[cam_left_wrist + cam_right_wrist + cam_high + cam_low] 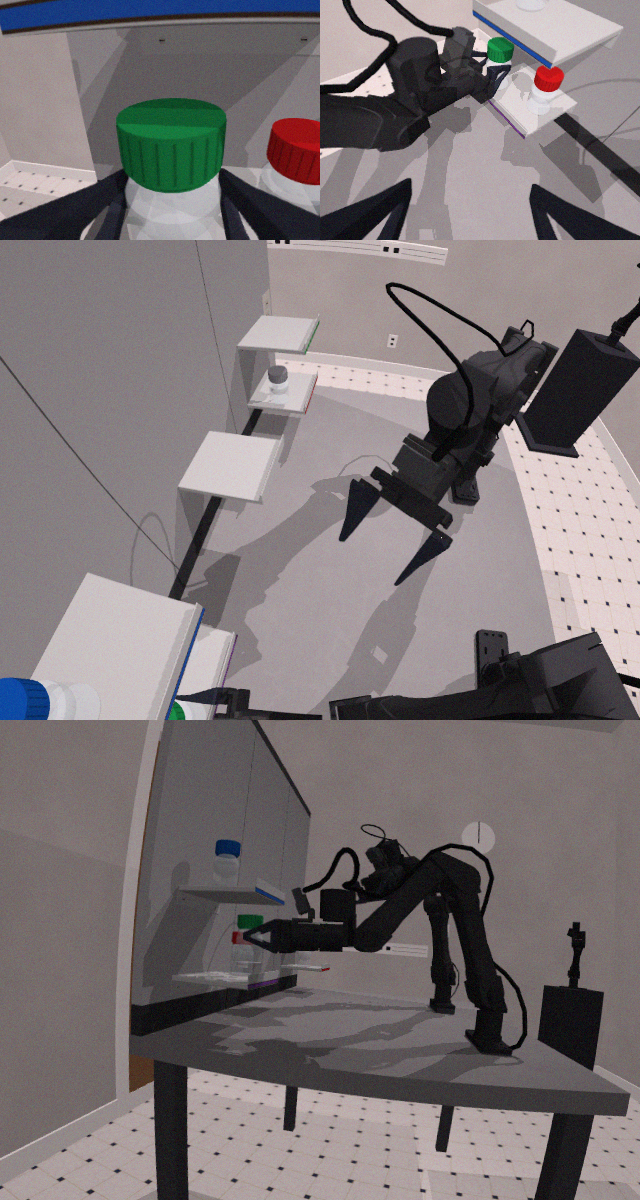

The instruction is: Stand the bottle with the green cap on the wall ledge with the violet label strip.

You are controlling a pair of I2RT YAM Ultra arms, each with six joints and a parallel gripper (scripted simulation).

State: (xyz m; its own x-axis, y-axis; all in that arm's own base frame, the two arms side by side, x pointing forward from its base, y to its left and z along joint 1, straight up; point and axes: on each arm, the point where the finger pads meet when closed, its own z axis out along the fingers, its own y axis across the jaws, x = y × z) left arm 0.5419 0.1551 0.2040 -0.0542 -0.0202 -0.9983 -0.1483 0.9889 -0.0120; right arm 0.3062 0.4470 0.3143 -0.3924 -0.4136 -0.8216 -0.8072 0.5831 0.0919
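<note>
Now: left hand 50 mm short of the red-capped bottle, 100 mm to the left of it and 50 mm above it. Also, from my left hand: green-capped bottle (10 mm below); blue-capped bottle (70 mm ahead, 140 mm above); grey-capped bottle (20 mm ahead, 780 mm to the right, 50 mm below).
</note>
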